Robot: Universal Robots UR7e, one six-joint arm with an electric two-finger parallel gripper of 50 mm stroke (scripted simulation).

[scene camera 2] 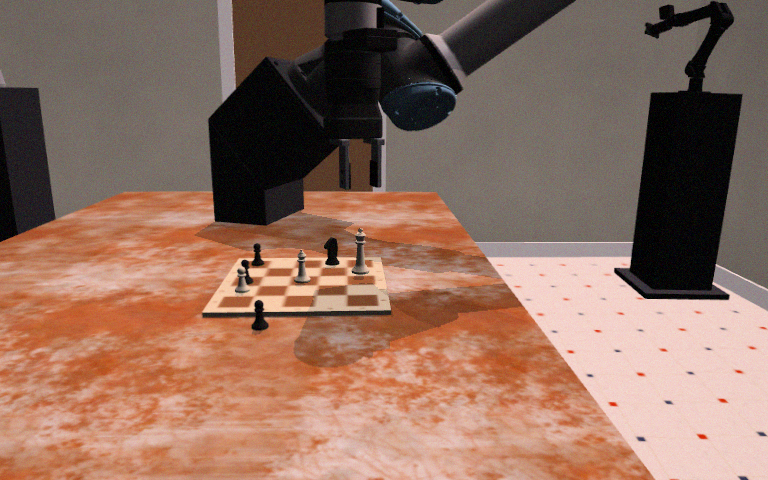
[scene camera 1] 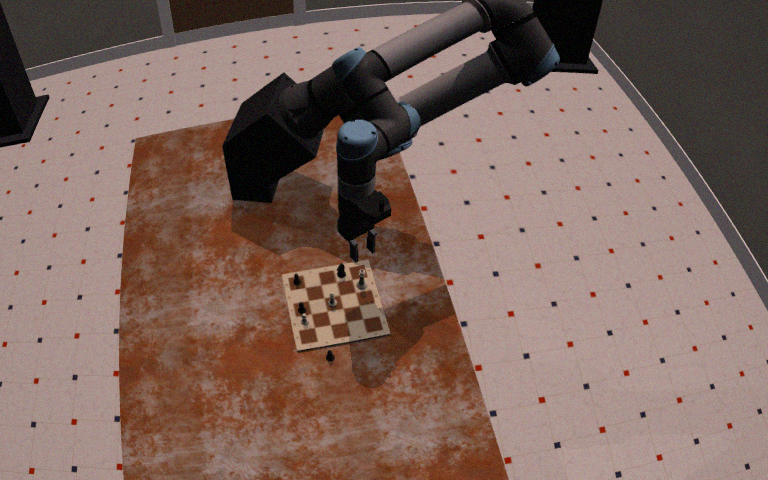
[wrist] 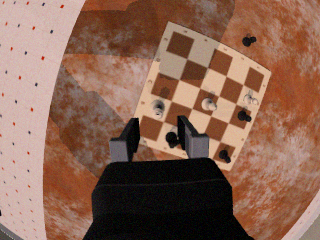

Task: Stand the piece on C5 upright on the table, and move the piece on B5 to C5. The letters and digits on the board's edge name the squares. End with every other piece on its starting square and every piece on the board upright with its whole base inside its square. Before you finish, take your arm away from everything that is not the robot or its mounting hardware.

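Note:
Scene camera 2 shows the gripper [scene camera 2: 360, 187] along with a chessboard [scene camera 2: 334, 290]. Scene camera 1 has them too, the chessboard [scene camera 1: 359, 315] and the gripper [scene camera 1: 362, 254]. And on the wrist view you'd get the gripper [wrist: 158, 127] as well as the chessboard [wrist: 188, 67].

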